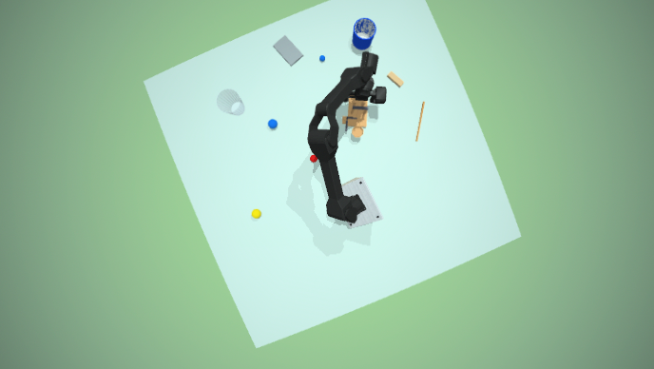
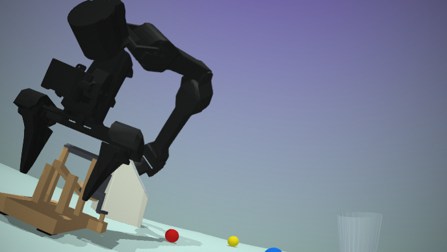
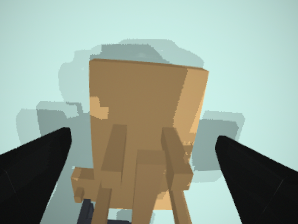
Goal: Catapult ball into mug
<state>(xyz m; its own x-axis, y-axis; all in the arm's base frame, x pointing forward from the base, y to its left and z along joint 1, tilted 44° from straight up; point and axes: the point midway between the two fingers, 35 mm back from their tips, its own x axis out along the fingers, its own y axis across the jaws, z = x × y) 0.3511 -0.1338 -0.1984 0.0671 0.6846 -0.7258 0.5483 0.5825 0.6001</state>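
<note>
My gripper tip is now 28 cm to the right of the red ball, 11 cm past it and 3 cm above it. From my gripper tip the other things lie so: small wooden block: 19 cm to the right, 4 cm below, 1 cm ahead; small blue ball: 24 cm ahead, 3 cm to the left, 3 cm below; catapult: 6 cm to the left, 5 cm behind, 1 cm above.
</note>
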